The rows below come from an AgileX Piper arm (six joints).
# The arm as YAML. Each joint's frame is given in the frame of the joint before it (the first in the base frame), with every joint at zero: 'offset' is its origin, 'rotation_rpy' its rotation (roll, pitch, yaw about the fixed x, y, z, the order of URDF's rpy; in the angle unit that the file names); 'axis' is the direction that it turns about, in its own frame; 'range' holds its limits. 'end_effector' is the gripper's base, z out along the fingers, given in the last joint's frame.
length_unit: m
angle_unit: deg
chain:
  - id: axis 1
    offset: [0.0, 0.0, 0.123]
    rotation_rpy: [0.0, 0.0, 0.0]
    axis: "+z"
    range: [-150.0, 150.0]
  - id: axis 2
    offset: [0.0, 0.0, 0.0]
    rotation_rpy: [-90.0, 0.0, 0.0]
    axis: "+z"
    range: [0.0, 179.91]
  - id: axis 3
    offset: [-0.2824, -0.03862, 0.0]
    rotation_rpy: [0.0, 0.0, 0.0]
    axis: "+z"
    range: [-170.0, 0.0]
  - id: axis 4
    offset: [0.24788, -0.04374, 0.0]
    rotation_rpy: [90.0, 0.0, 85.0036]
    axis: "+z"
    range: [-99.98, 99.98]
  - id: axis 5
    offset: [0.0, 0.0, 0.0]
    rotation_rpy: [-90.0, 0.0, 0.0]
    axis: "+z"
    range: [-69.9, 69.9]
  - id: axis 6
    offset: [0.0, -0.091, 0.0]
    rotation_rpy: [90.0, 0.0, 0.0]
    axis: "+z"
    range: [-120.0, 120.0]
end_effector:
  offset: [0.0, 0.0, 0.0]
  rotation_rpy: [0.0, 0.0, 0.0]
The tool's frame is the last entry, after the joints.
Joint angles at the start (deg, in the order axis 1, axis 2, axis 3, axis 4, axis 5, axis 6): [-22.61 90.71 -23.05 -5.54 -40.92 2.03]
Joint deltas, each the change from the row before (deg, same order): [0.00 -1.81 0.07 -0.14 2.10 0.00]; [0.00 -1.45 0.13 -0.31 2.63 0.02]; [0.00 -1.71 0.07 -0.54 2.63 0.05]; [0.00 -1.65 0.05 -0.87 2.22 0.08]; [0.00 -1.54 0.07 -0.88 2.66 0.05]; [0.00 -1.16 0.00 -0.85 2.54 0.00]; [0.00 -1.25 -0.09 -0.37 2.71 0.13]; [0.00 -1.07 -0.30 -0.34 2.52 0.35]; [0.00 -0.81 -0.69 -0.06 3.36 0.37]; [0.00 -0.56 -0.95 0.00 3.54 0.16]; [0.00 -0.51 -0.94 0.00 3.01 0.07]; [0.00 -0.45 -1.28 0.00 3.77 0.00]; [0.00 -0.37 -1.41 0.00 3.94 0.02]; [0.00 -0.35 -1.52 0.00 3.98 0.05]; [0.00 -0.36 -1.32 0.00 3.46 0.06]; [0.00 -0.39 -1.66 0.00 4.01 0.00]
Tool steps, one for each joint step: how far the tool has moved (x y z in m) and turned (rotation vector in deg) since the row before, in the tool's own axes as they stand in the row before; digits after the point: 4 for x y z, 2 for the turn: [-0.0035 0.0000 -0.0043 0.05 0.37 -0.22]; [-0.0008 0.0002 -0.0038 -0.04 1.32 -0.31]; [-0.0018 0.0003 -0.0044 -0.13 1.00 -0.50]; [-0.0022 0.0005 -0.0044 -0.28 0.64 -0.76]; [-0.0008 0.0004 -0.0042 -0.22 1.21 -0.81]; [0.0001 0.0003 -0.0032 -0.18 1.40 -0.84]; [-0.0003 -0.0002 -0.0034 0.10 1.38 -0.30]; [-0.0011 -0.0004 -0.0027 0.14 1.16 -0.05]; [-0.0011 -0.0009 -0.0017 0.32 1.87 0.23]; [-0.0016 -0.0011 -0.0010 0.36 2.04 0.09]; [-0.0022 -0.0010 -0.0011 0.33 1.57 0.02]; [-0.0028 -0.0013 -0.0011 0.41 2.05 -0.05]; [-0.0031 -0.0014 -0.0012 0.43 2.17 -0.01]; [-0.0036 -0.0015 -0.0017 0.45 2.12 0.04]; [-0.0031 -0.0013 -0.0021 0.40 1.78 0.07]; [-0.0042 -0.0016 -0.0029 0.47 1.97 0.04]
